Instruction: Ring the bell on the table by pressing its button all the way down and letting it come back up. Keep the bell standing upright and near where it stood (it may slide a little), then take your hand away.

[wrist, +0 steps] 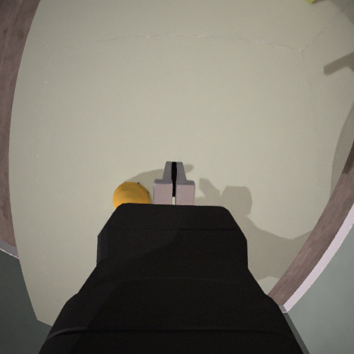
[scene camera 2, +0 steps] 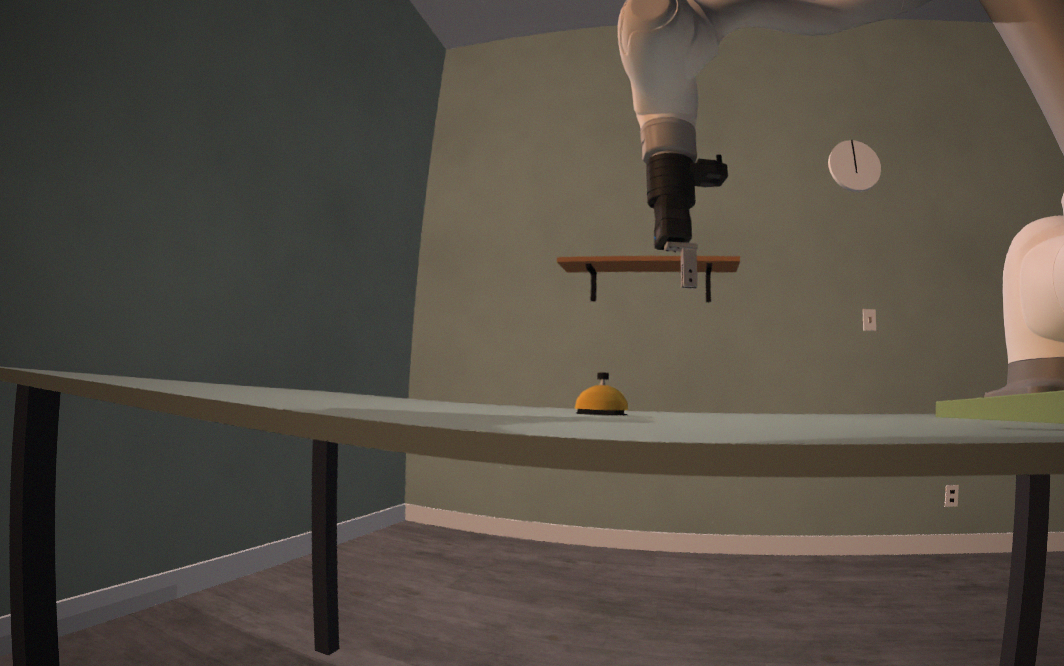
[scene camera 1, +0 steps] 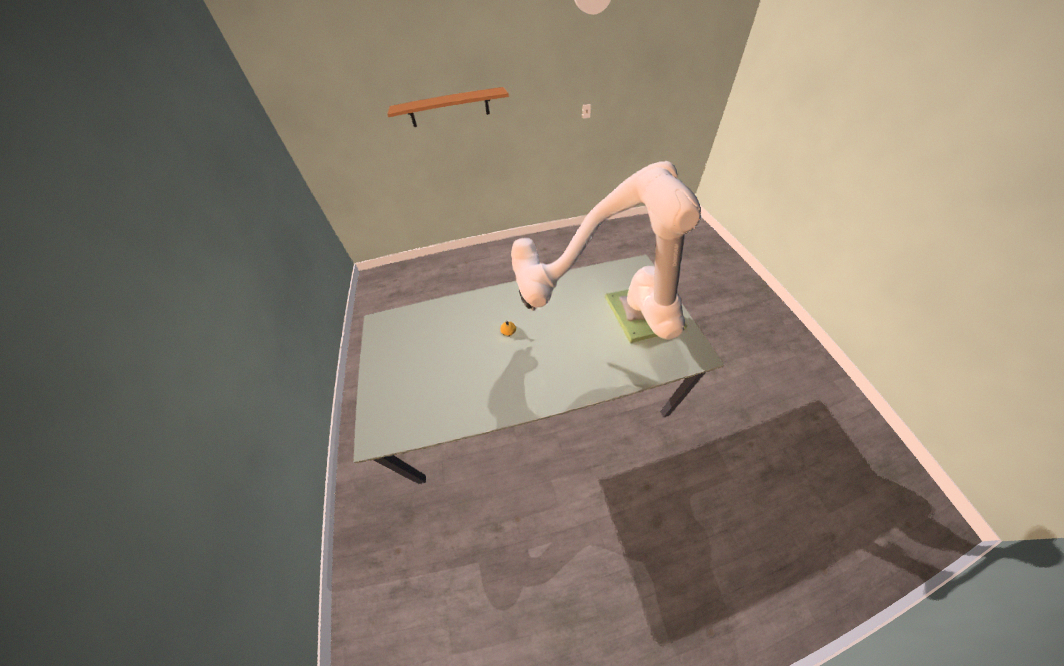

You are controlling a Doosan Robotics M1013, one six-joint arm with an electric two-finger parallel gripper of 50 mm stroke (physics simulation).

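Places are measured from the arm's base along level axes (x back, y right, z up), in millimetres.
Pixels of known places: gripper, between the fingertips: (scene camera 2: 689,287) (scene camera 1: 533,309); arm's base, origin of its link: (scene camera 1: 638,308).
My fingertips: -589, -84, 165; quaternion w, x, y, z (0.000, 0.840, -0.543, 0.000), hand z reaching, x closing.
Ahead of a thing's pixels: the offset from my fingertips to its top centre, as dx, dy, dz. Level surfaces: height alone.
An orange dome bell @(-143, +34, -126) (scene camera 1: 508,329) (scene camera 2: 601,399) (wrist: 131,193) stands upright on the pale table @(dz -192) (scene camera 1: 424,376) (scene camera 2: 753,430) (wrist: 165,100). Its black button @(-143, +34, -126) (scene camera 2: 603,376) is up on top in the scene camera 2 view. My gripper (scene camera 2: 688,285) (wrist: 173,172) is shut and empty, pointing down. In the scene camera 2 view it hangs well above the table, higher than the bell and to its right. In the wrist view the bell is left of the fingertips, partly hidden by the gripper's black body. In the scene camera 1 view the arm hides the fingertips.
The arm's base stands on a green plate (scene camera 1: 620,318) (scene camera 2: 961,408) at the table's right end. An orange wall shelf (scene camera 1: 447,102) (scene camera 2: 647,263) is on the wall behind the table. The arm's shadow falls on the table near the bell.
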